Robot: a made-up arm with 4 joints. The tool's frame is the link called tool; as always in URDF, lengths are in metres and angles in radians.
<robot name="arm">
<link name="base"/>
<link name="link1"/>
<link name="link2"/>
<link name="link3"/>
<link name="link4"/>
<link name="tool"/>
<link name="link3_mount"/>
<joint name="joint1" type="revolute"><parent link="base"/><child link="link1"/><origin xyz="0 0 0.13" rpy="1.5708 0 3.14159"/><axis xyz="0 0 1"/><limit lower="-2.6" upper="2.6"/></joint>
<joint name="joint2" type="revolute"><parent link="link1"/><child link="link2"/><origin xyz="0.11 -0.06 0.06" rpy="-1.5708 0 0"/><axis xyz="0 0 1"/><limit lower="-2.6" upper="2.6"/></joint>
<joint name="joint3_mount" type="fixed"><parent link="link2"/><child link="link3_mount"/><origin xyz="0.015 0.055 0.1" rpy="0 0 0"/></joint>
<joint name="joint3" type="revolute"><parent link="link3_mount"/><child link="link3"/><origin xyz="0.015 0.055 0.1" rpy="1.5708 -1.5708 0"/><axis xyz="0 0 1"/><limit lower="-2.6" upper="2.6"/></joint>
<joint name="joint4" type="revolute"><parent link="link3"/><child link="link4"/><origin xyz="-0.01 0.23 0.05" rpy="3.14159 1.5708 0"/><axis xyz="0 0 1"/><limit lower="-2.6" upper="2.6"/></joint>
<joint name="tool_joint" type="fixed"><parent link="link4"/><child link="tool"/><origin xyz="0.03 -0.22 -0.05" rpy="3.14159 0 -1.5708"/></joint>
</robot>
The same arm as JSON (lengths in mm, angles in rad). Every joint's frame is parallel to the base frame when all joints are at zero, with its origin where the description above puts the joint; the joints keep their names.
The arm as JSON. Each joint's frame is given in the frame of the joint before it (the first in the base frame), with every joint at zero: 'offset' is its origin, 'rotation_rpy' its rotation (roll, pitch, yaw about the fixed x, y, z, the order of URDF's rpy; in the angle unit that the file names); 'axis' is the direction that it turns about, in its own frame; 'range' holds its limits. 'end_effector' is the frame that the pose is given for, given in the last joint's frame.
{
  "length_unit": "mm",
  "angle_unit": "rad",
  "chain": [
    {
      "id": "joint1",
      "offset": [
        0.0,
        0.0,
        130.0
      ],
      "rotation_rpy": [
        0.0,
        0.0,
        0.0
      ],
      "axis": [
        0.0,
        1.0,
        0.0
      ],
      "range": [
        -2.6,
        2.6
      ]
    },
    {
      "id": "joint2",
      "offset": [
        -110.0,
        60.0,
        -60.0
      ],
      "rotation_rpy": [
        0.0,
        0.0,
        0.0
      ],
      "axis": [
        0.0,
        0.0,
        1.0
      ],
      "range": [
        -2.6,
        2.6
      ]
    },
    {
      "id": "joint3",
      "offset": [
        -30.0,
        -110.0,
        200.0
      ],
      "rotation_rpy": [
        0.0,
        0.0,
        0.0
      ],
      "axis": [
        0.0,
        1.0,
        0.0
      ],
      "range": [
        -2.6,
        2.6
      ]
    },
    {
      "id": "joint4",
      "offset": [
        230.0,
        50.0,
        -10.0
      ],
      "rotation_rpy": [
        0.0,
        0.0,
        0.0
      ],
      "axis": [
        0.0,
        0.0,
        -1.0
      ],
      "range": [
        -2.6,
        2.6
      ]
    }
  ],
  "end_effector": {
    "offset": [
      220.0,
      -30.0,
      50.0
    ],
    "rotation_rpy": [
      0.0,
      0.0,
      0.0
    ]
  }
}

